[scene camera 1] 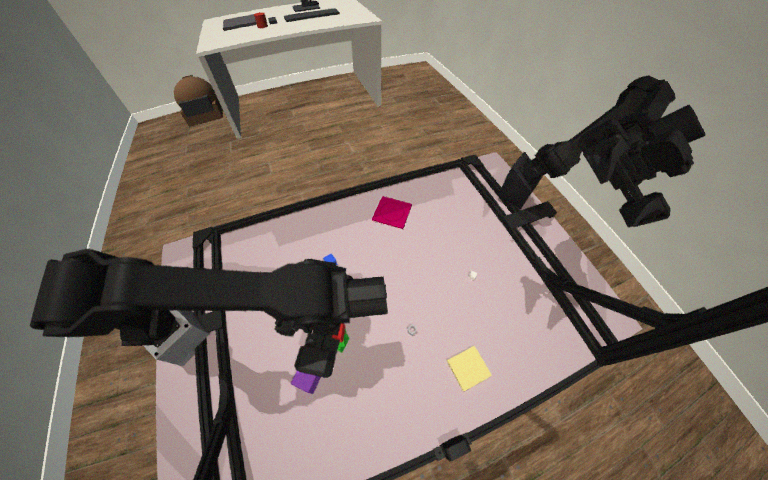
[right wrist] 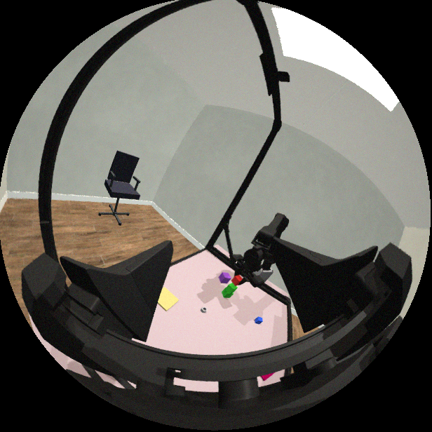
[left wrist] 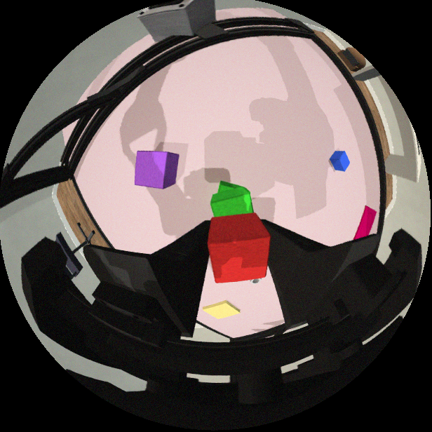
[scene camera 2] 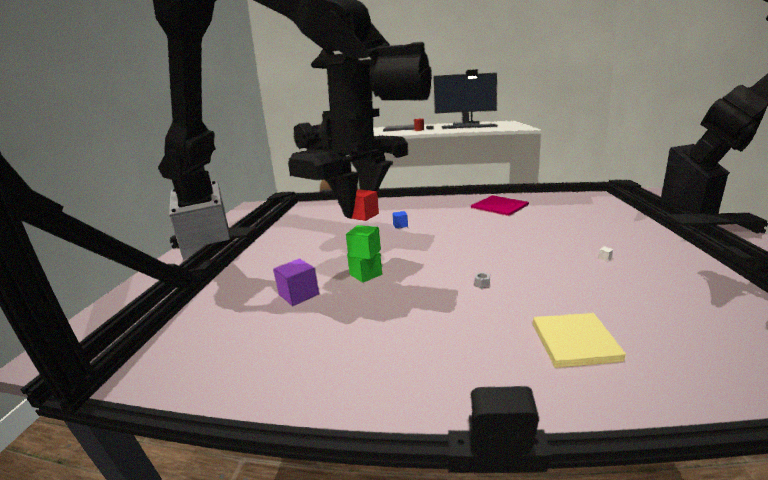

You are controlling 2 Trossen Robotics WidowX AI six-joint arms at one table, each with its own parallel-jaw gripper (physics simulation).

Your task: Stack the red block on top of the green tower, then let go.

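Where they show: left gripper, fingertip midpoint: (scene camera 1: 331, 332) (scene camera 2: 357, 213); right gripper, fingertip midpoint: (scene camera 1: 618, 204); left arm's base at its link origin: (scene camera 1: 159, 326) (scene camera 2: 194, 196); right arm's base at its link origin: (scene camera 1: 528, 171) (scene camera 2: 701, 159).
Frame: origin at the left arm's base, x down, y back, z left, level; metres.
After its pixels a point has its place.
The red block (scene camera 1: 338, 331) (scene camera 2: 365, 204) {z -0.333, x -0.012, y -0.243 m} (left wrist: 238, 248) (right wrist: 237, 280) is held in the air between the fingers of my left gripper (scene camera 2: 359, 204) {z -0.303, x 0.009, y -0.241 m} (left wrist: 234, 225). In scene camera 2 it shows a little above the green tower (scene camera 2: 363, 253) {z -0.323, x 0.064, y -0.236 m} (left wrist: 231, 201) (right wrist: 229, 290), with a gap between them. The green tower is two green blocks, the upper turned a little against the lower. It stands upright on the table. In scene camera 1 the tower (scene camera 1: 343, 341) {z -0.327, x 0.036, y -0.245 m} is partly hidden by the left arm. My right gripper (right wrist: 222, 245) is open and empty, far from the tower and raised at the right.
A purple block (scene camera 1: 306, 380) {z -0.313, x 0.066, y -0.135 m} (scene camera 2: 296, 281) {z -0.331, x 0.076, y -0.132 m} (left wrist: 156, 169) lies near the tower. A blue block (scene camera 2: 400, 219) {z -0.153, x 0.092, y -0.384 m} (left wrist: 340, 161) lies behind it. A grey nut (scene camera 2: 481, 280) {z -0.433, x 0.098, y -0.365 m}, a white cube (scene camera 2: 606, 253) {z -0.480, x 0.098, y -0.586 m}, a yellow pad (scene camera 2: 578, 339) {z -0.589, x 0.101, y -0.373 m} and a magenta pad (scene camera 2: 500, 204) {z -0.175, x 0.103, y -0.634 m} lie farther off. A black frame (scene camera 2: 237, 430) {z -0.514, x 0.117, y -0.027 m} borders the table.
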